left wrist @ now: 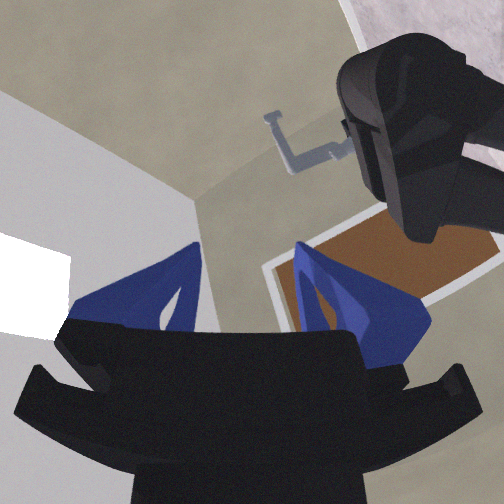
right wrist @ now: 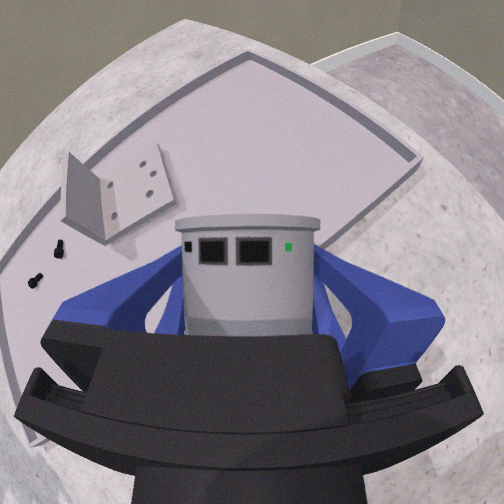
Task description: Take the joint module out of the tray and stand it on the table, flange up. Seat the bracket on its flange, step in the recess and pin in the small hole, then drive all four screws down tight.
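Note:
In the right wrist view my right gripper [right wrist: 247, 305] has its blue fingers shut on the joint module [right wrist: 248, 275]. The module is a grey cylinder with its wider flange on top, two black ports and a green dot facing the camera. Behind it lies the light grey tray [right wrist: 260, 145]. The L-shaped bracket [right wrist: 120, 195] with several holes rests in the tray's left part. Two black screws [right wrist: 59, 248] lie loose to its left. My left gripper [left wrist: 247, 250] is open and empty, and points away from the table at the room walls.
The tray sits on a mottled grey table top [right wrist: 450, 240], with a darker grey pad [right wrist: 430, 100] at the back right. In the left wrist view a dark arm link [left wrist: 420, 135] fills the upper right, above a brown white-framed panel [left wrist: 400, 255].

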